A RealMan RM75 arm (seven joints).
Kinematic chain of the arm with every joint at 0, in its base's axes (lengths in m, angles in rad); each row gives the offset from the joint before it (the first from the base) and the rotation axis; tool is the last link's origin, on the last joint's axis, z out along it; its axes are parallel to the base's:
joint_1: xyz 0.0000 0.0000 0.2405 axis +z
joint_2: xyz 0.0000 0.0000 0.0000 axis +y
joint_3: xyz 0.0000 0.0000 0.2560 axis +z
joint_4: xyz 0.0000 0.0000 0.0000 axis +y
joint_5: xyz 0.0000 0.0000 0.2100 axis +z
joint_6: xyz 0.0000 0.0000 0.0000 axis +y
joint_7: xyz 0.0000 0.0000 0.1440 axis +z
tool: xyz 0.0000 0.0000 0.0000
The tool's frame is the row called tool.
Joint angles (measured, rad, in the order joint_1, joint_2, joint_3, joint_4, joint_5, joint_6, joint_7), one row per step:
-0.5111, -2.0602, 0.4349, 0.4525, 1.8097, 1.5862, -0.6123
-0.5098, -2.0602, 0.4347, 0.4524, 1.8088, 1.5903, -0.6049
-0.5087, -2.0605, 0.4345, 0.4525, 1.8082, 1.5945, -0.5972
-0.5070, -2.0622, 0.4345, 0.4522, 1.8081, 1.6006, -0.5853
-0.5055, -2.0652, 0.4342, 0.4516, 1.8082, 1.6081, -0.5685
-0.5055, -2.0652, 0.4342, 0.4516, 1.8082, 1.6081, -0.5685
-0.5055, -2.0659, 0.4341, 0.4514, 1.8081, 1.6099, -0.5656
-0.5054, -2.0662, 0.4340, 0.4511, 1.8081, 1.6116, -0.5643
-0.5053, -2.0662, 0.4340, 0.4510, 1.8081, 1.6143, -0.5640
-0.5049, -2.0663, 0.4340, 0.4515, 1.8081, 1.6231, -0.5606
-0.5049, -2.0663, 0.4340, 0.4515, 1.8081, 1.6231, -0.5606
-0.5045, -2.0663, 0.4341, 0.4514, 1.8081, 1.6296, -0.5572
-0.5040, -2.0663, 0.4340, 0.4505, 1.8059, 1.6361, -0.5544
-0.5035, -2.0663, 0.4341, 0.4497, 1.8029, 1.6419, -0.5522
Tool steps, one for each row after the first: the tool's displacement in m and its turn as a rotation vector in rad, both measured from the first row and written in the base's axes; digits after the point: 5 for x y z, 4 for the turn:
0.00005, -0.00068, 0.00016, 0.0036, 0.0016, -0.0061
0.00022, -0.00135, 0.00021, 0.0072, 0.0034, -0.0128
0.00065, -0.00260, -0.00044, 0.0111, 0.0056, -0.0228
0.00151, -0.00409, -0.00161, 0.0168, 0.0086, -0.0367
0.00151, -0.00409, -0.00161, 0.0168, 0.0086, -0.0367
0.00184, -0.00434, -0.00188, 0.0176, 0.0085, -0.0397
0.00204, -0.00458, -0.00201, 0.0176, 0.0079, -0.0415
0.00229, -0.00487, -0.00199, 0.0169, 0.0066, -0.0437
0.00313, -0.00579, -0.00180, 0.0164, 0.0044, -0.0526
0.00313, -0.00579, -0.00180, 0.0164, 0.0044, -0.0526
0.00369, -0.00654, -0.00173, 0.0163, 0.0031, -0.0594
0.00430, -0.00722, -0.00152, 0.0172, -0.0006, -0.0652
0.00489, -0.00778, -0.00123, 0.0186, -0.0046, -0.0702

